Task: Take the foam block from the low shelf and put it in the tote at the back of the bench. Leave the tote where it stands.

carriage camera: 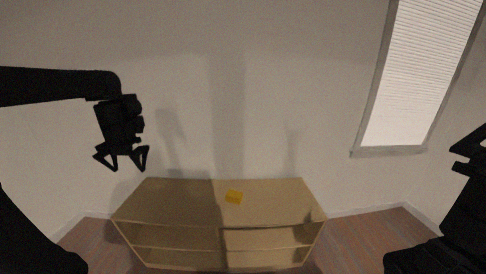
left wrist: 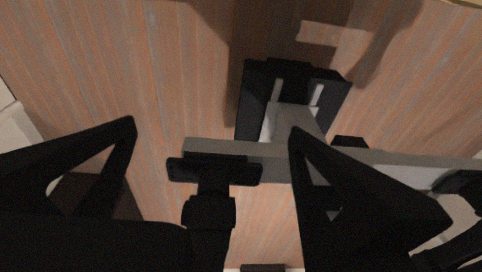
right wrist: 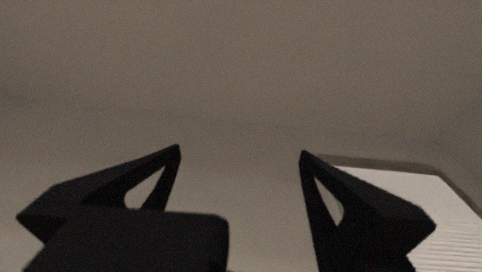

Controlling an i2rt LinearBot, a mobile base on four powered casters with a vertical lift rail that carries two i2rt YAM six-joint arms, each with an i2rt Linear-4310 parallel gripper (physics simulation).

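Places are measured from the left arm's base along level axes (x up, y ahead, z left), in metres.
Pixels of known places: left gripper, fingertip midpoint: (carriage camera: 129, 171) (left wrist: 214, 129); right gripper, fingertip midpoint: (right wrist: 239, 153); left arm's base, link origin: (left wrist: 215, 171); right arm's base, link origin: (left wrist: 468, 183).
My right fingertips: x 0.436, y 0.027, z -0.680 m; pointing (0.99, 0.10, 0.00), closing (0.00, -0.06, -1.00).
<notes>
For each thing: its middle in the pictures, then the offset to it from my right fingertips. "pt": a spot on its surface instead. Level surfaces: height alone.
- yellow foam block, body centre: (carriage camera: 234, 196) dz +0.368, dx -0.650, dy +0.523 m
- low wooden shelf, surface height: dx -0.673 m
- blind-covered window, surface spot: (carriage camera: 420, 75) pt dz -0.996, dx +0.141, dy +0.745 m
- wooden floor, surface height: dx -1.283 m
A yellow foam block (carriage camera: 234, 196) lies on the top board of the low wooden shelf (carriage camera: 272, 212), a little right of its middle. My left gripper (carriage camera: 129, 170) (left wrist: 214, 129) is open and empty, pointing down. In the carriage camera it hangs above and to the left of the shelf, well apart from the block. My right gripper (carriage camera: 452, 159) (right wrist: 239, 153) is open and empty at the right edge of the carriage camera, far from the block. The tote and the bench do not show in these views.
A wall (carriage camera: 280, 80) stands behind the shelf, with a blind-covered window (carriage camera: 420, 75) at the upper right. The shelf has lower compartments at its front. In the left wrist view, my dark base (left wrist: 252, 100) and a grey crossbar (left wrist: 272, 167) show over the wooden floor (left wrist: 185, 65).
</notes>
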